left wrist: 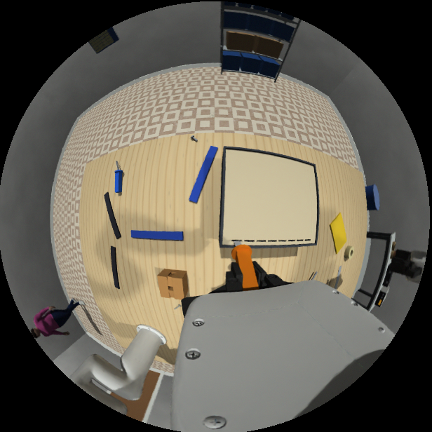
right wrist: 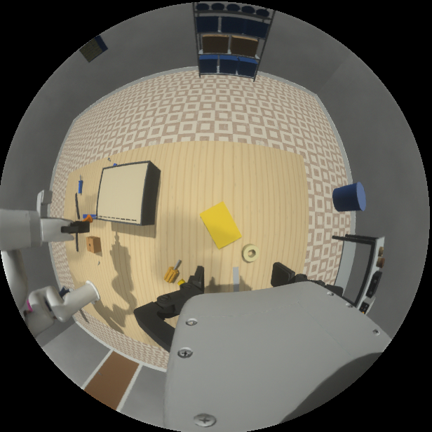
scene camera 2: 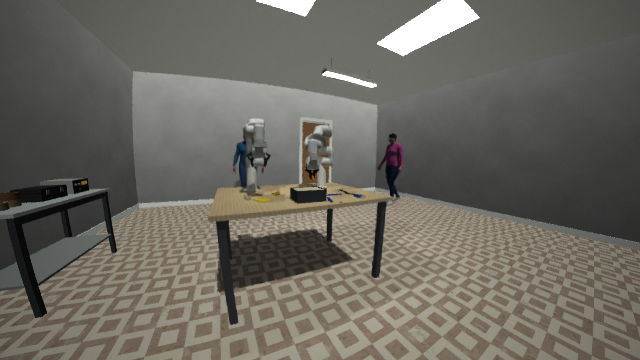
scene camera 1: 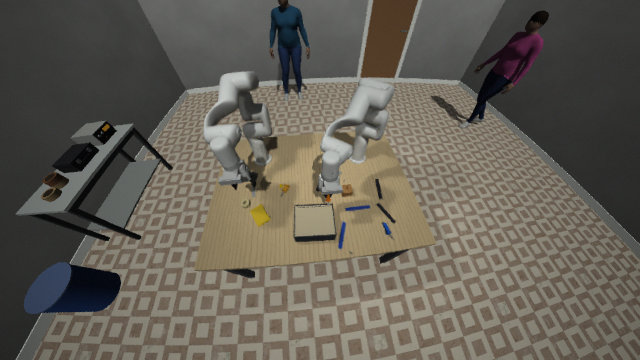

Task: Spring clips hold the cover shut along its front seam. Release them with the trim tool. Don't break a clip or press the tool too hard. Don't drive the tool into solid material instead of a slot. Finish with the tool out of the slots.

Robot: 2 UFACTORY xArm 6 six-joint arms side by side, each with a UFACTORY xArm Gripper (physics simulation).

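The box with its cream cover sits on the table, dark walls around it. A row of dark slots runs along the cover's edge nearest the arms. My left gripper is shut on the orange trim tool. The tool's small grey tip is near the left end of the slot row in the left wrist view; whether it is above or in a slot I cannot tell. My right gripper is open and empty, above the table, away from the box.
Blue bars, black strips, a blue-handled tool and a brown block lie left of the box in the left wrist view. A yellow sheet, a pale ring and a yellow-orange tool lie near my right gripper.
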